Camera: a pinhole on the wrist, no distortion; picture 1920 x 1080 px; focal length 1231.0 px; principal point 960.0 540.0 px. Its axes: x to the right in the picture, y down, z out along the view. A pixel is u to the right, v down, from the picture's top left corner.
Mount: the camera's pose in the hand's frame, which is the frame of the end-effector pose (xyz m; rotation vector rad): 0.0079 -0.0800 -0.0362 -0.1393 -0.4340 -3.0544
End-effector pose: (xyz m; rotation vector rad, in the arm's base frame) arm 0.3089 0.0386 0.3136 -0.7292 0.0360 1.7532
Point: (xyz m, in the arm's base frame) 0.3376 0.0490 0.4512
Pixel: 1754 821
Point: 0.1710 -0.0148 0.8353
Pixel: 1850 748
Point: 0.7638 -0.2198 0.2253
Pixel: behind the camera
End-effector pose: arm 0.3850 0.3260 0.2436 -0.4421 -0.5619 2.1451
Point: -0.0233 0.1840 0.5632
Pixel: 891 359
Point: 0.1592 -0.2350 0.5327
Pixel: 1817 30
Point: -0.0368 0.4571 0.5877
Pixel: 369 683
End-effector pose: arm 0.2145 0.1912 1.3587 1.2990 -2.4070 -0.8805
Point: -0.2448 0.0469 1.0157
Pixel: 143 659
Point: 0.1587 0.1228 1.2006
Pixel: 404 1004
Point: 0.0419 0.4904 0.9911
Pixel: 1404 659
